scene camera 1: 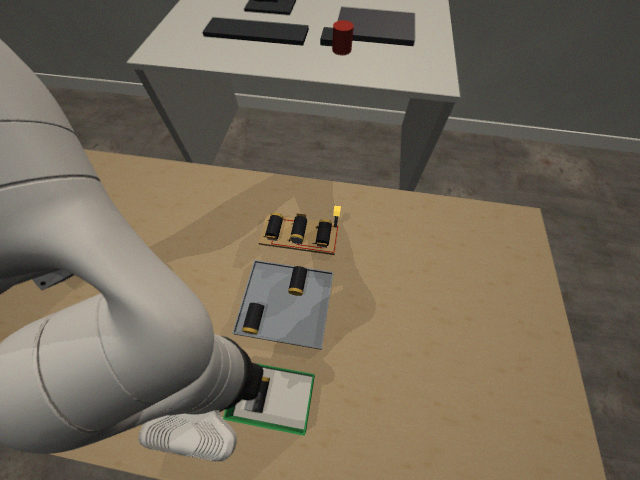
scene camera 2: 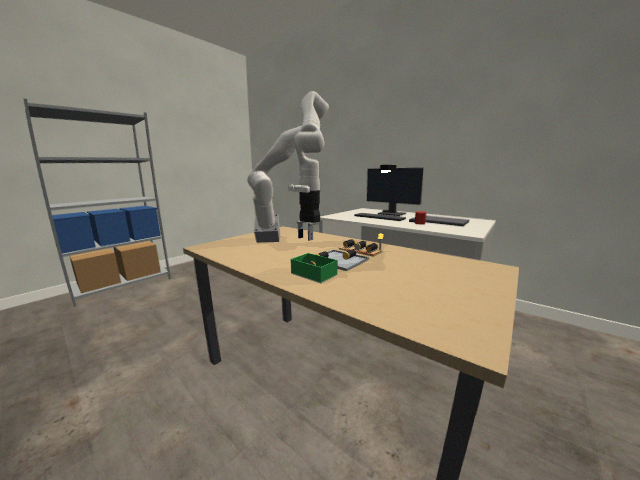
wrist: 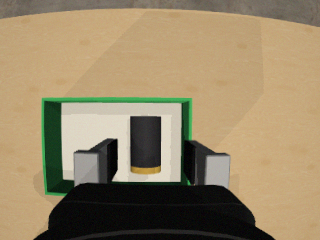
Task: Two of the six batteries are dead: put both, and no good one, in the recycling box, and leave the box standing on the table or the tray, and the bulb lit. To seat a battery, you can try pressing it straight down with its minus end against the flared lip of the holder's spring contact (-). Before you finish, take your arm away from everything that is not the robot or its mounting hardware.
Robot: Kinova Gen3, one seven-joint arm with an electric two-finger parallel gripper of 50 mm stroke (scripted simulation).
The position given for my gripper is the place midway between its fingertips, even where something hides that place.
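Note:
I can see my gripper (scene camera 1: 241,397), and it's the same gripper (scene camera 2: 305,238) in that other view, with the wrist view showing the gripper (wrist: 150,155) as well. There's a battery (wrist: 145,131), and a green recycling box (scene camera 2: 326,268) too.

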